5 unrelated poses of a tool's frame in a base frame.
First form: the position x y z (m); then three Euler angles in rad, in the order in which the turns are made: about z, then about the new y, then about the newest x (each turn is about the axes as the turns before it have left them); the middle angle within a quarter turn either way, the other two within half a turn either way.
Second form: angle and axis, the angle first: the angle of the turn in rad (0 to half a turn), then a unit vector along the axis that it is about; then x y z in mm. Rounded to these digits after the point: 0 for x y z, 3 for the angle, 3 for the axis.
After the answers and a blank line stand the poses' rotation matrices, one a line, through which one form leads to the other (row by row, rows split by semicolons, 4 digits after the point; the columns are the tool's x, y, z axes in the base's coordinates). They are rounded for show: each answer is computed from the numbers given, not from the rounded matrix.
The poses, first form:
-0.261, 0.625, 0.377, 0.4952, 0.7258, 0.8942
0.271, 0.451, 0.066, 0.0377, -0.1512, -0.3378
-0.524, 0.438, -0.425, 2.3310, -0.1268, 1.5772
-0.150, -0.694, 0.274, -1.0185, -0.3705, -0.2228
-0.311, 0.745, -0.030, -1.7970, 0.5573, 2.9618
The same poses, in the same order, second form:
1.091, 0.604, 0.789, 0.111, -261, 625, 377
0.369, -0.906, -0.423, 0.032, 271, 451, 66
2.665, 0.329, 0.651, 0.683, -524, 438, -425
1.136, -0.343, -0.198, -0.918, -150, -694, 274
2.819, -0.624, 0.743, 0.241, -311, 745, -30

0.6581 0.1578 0.7362; 0.3554 0.7969 -0.4886; -0.6637 0.5832 0.4683
0.9879 0.0143 -0.1545; 0.0373 0.9447 0.3258; 0.1506 -0.3276 0.9327
-0.6835 0.0918 0.7241; 0.7189 -0.0872 0.6896; 0.1265 0.9920 -0.0064
0.4890 0.8723 0.0028; -0.7936 0.4436 0.4166; 0.3621 -0.2060 0.9091
-0.1903 -0.9800 -0.0576; -0.8271 0.1285 0.5472; -0.5289 0.1518 -0.8350

